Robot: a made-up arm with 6 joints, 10 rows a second.
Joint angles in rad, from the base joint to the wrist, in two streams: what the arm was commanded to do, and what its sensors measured. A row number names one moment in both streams.
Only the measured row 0 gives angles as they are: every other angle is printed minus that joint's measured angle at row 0.
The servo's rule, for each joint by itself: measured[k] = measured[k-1] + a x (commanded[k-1-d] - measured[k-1]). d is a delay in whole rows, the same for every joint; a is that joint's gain. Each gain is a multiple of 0.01, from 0.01 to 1. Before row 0 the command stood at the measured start. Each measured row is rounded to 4 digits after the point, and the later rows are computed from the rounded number. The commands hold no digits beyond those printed.
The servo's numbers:
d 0
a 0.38 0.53 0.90 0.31 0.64 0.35
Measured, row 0:
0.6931 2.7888 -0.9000 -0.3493 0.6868 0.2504
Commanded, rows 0 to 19:
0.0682 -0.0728 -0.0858 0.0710 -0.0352 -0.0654
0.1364 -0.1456 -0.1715 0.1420 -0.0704 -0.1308
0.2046 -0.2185 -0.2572 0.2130 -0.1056 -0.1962
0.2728 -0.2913 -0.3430 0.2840 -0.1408 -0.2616
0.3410 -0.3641 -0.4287 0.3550 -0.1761 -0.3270
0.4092 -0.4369 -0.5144 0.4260 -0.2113 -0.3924
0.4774 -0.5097 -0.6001 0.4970 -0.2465 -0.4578
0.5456 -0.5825 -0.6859 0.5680 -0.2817 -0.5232
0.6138 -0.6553 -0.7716 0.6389 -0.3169 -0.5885
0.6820 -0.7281 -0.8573 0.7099 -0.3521 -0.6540
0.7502 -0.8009 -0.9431 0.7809 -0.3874 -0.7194
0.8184 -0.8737 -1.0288 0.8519 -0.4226 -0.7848
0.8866 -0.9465 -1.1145 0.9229 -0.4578 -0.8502
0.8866 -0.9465 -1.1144 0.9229 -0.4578 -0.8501
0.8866 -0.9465 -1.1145 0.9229 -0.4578 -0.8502
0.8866 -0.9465 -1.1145 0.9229 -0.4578 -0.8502
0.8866 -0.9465 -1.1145 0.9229 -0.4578 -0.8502
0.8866 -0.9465 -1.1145 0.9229 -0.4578 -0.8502
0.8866 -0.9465 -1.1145 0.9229 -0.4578 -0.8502
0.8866 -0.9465 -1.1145 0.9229 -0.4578 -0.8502
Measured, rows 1 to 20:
0.0259 -0.0386 -0.0772 0.0220 -0.0225 -0.0229
0.0679 -0.0953 -0.1621 0.0592 -0.0532 -0.0607
0.1198 -0.1606 -0.2477 0.1069 -0.0867 -0.1081
0.1779 -0.2299 -0.3335 0.1618 -0.1213 -0.1618
0.2399 -0.3010 -0.4192 0.2217 -0.1564 -0.2196
0.3042 -0.3730 -0.5049 0.2850 -0.1915 -0.2801
0.3700 -0.4455 -0.5906 0.3507 -0.2267 -0.3423
0.4367 -0.5181 -0.6764 0.4181 -0.2619 -0.4056
0.5040 -0.5908 -0.7621 0.4865 -0.2971 -0.4696
0.5716 -0.6636 -0.8478 0.5558 -0.3323 -0.5341
0.6395 -0.7364 -0.9336 0.6256 -0.3676 -0.5990
0.7075 -0.8092 -1.0193 0.6958 -0.4028 -0.6640
0.7756 -0.8820 -1.1050 0.7662 -0.4380 -0.7292
0.8178 -0.9162 -1.1135 0.8148 -0.4507 -0.7715
0.8439 -0.9323 -1.1144 0.8483 -0.4552 -0.7990
0.8601 -0.9398 -1.1145 0.8714 -0.4569 -0.8169
0.8702 -0.9434 -1.1145 0.8874 -0.4575 -0.8286
0.8764 -0.9450 -1.1145 0.8984 -0.4577 -0.8362
0.8803 -0.9458 -1.1145 0.9060 -0.4578 -0.8411
0.8827 -0.9462 -1.1145 0.9112 -0.4578 -0.8443

